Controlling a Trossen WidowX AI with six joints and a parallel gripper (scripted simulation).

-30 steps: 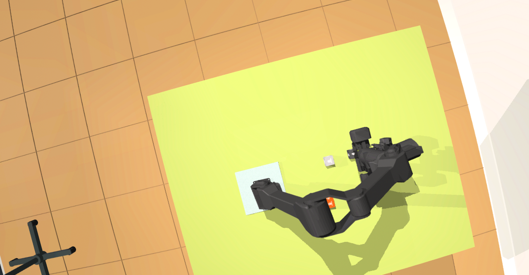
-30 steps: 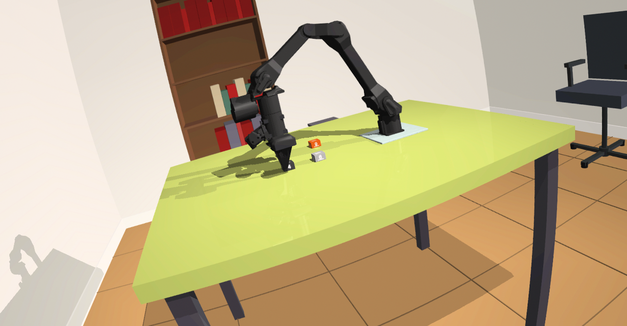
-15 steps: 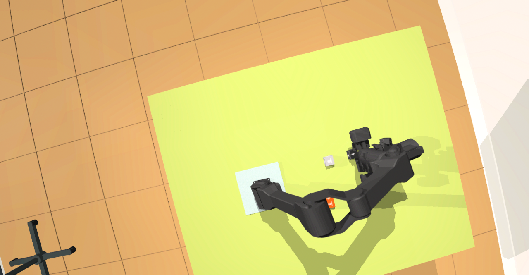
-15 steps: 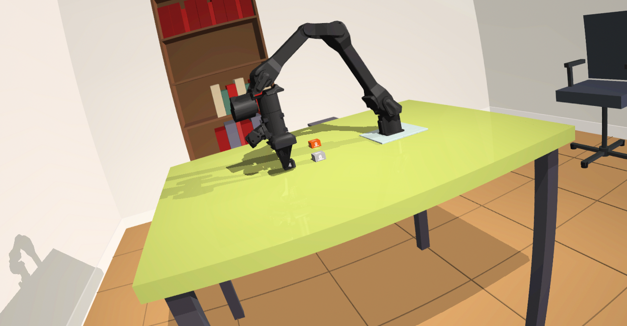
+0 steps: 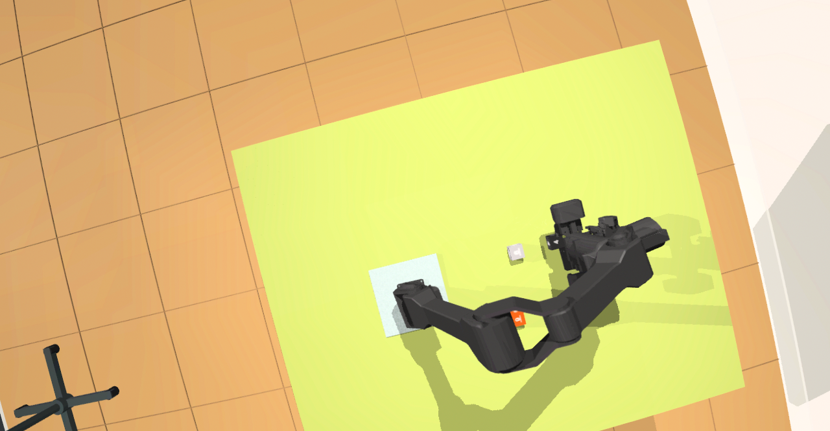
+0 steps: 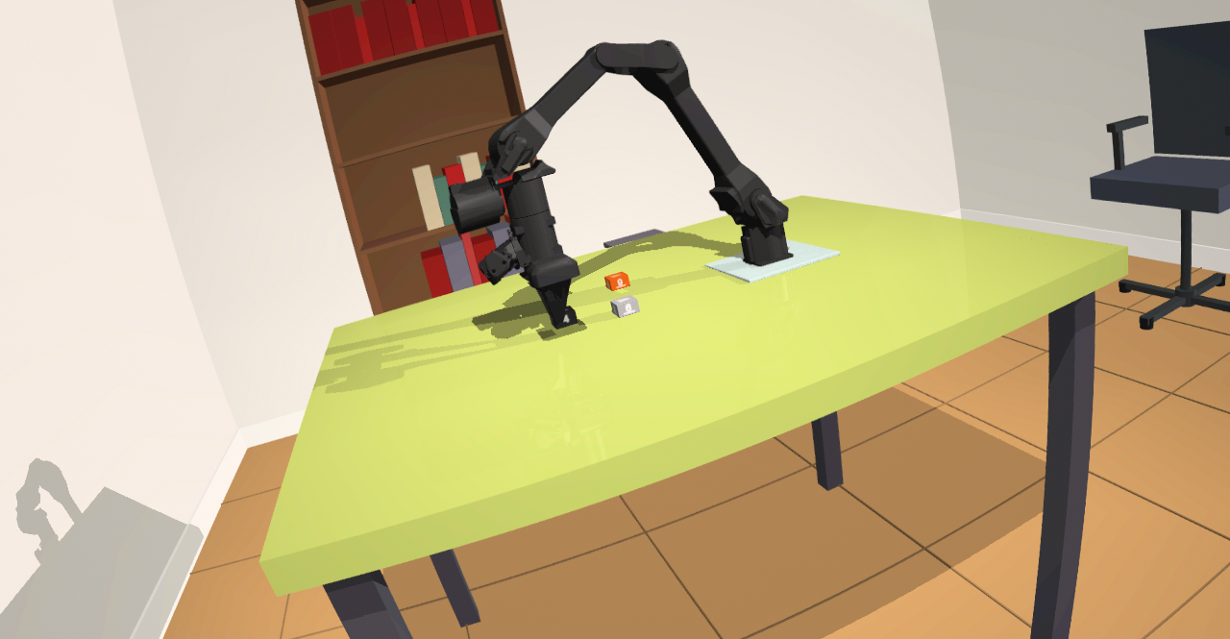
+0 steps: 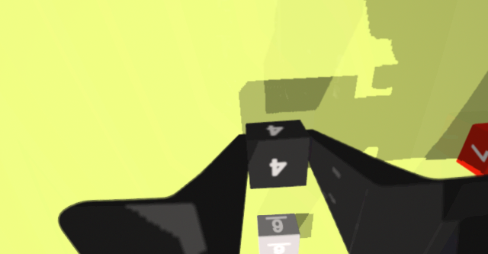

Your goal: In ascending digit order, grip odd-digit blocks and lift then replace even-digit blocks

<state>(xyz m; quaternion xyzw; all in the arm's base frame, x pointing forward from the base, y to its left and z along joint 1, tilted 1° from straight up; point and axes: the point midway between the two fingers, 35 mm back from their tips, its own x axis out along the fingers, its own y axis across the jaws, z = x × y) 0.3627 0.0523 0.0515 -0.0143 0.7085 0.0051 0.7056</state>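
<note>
My gripper tip is now 100 mm past the grey block, 10 mm to the left of it and 10 mm above it. Round my gripper tip: red block (160 mm to the right, 20 mm behind, 10 mm below); black block (10 mm behind); orange block (160 mm to the right, 130 mm behind, 10 mm below).
</note>
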